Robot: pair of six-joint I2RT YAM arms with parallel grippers.
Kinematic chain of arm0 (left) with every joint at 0, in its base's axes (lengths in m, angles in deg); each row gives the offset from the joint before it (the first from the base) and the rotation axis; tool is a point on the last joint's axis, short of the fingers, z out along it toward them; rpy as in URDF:
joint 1: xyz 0 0 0.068 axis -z
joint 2: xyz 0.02 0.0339 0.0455 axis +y
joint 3: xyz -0.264 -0.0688 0 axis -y
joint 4: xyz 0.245 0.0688 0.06 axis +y
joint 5: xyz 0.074 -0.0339 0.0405 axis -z
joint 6: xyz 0.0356 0 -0.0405 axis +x
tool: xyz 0 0 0 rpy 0 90 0
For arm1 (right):
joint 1: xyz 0 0 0.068 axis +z
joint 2: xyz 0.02 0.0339 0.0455 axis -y
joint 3: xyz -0.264 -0.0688 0 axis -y
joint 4: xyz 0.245 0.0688 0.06 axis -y
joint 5: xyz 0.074 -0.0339 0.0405 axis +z
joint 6: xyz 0.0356 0 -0.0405 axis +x
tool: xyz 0 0 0 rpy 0 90 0
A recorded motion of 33 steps. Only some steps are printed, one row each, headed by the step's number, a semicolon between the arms.
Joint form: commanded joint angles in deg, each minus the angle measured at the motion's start. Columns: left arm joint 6, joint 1, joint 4, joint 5, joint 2, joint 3; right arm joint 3, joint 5, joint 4, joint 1, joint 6, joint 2.
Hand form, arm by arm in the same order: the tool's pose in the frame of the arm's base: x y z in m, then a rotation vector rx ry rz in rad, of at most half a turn. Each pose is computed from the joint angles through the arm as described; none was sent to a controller.
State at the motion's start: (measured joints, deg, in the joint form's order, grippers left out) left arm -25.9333 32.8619 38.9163 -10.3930 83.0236 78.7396; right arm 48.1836 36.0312 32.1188 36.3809 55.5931 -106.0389
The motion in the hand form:
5: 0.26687 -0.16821 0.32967 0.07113 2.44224 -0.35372; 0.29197 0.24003 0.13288 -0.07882 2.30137 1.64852
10: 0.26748 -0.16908 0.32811 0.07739 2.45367 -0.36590; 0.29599 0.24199 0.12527 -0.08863 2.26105 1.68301
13: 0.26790 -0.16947 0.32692 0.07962 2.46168 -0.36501; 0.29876 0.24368 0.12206 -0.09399 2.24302 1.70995
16: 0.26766 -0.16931 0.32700 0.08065 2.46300 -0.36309; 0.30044 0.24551 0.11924 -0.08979 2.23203 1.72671
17: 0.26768 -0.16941 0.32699 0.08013 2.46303 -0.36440; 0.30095 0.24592 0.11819 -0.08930 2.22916 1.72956
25: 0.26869 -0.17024 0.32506 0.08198 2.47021 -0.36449; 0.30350 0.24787 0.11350 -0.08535 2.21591 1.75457
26: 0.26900 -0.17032 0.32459 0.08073 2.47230 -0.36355; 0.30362 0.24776 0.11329 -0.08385 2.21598 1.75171
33: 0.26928 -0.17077 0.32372 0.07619 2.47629 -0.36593; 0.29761 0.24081 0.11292 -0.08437 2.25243 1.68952
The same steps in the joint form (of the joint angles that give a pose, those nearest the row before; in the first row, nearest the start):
5: -1.37 0.03 3.97 4.44 1.17 -0.21; 0.84 2.77 8.17 -0.34 3.29 -5.19
10: -1.41 0.01 4.13 5.28 1.47 -0.17; 1.00 3.51 13.35 -0.51 4.40 -7.90
13: -1.40 0.01 4.39 5.45 1.71 -0.10; 1.46 4.30 15.82 -0.61 5.34 -9.40
16: -1.35 0.01 4.54 5.42 1.68 -0.08; 1.82 4.49 17.61 -0.54 6.26 -10.56
17: -1.40 0.02 4.51 5.46 1.69 -0.08; 1.92 4.51 18.08 -0.54 6.41 -10.91
25: -1.42 0.03 4.52 5.64 2.05 -0.09; 2.44 5.01 20.57 -0.56 7.66 -12.65
26: -1.47 0.01 4.56 5.65 2.14 -0.08; 2.44 4.89 20.53 -0.58 7.59 -12.67
33: -1.75 0.04 4.57 5.73 2.28 -0.10; 0.58 3.73 16.92 -0.81 4.74 -10.52

